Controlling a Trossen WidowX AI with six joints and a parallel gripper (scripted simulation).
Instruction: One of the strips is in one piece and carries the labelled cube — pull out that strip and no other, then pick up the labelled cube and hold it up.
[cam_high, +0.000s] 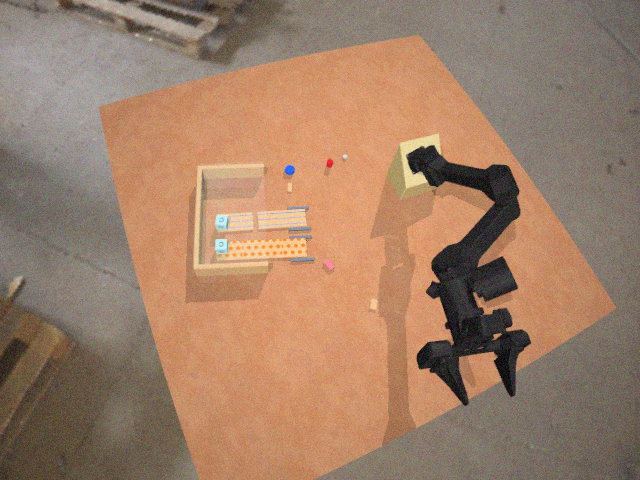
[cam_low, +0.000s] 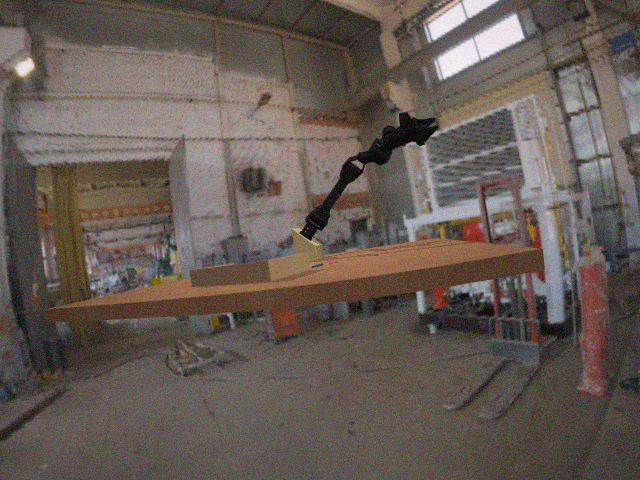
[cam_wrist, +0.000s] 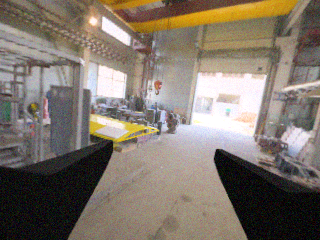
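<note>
Right now my gripper tip is 44 cm to the left of the pink block, 42 cm above it and 4 cm past it. Round my gripper tip: blue disc 76 cm to the right, 42 cm below, 11 cm behind; red cylinder 73 cm to the right, 42 cm below, 23 cm behind; orange-dotted strip 57 cm to the right, 43 cm below, 9 cm ahead.
</note>
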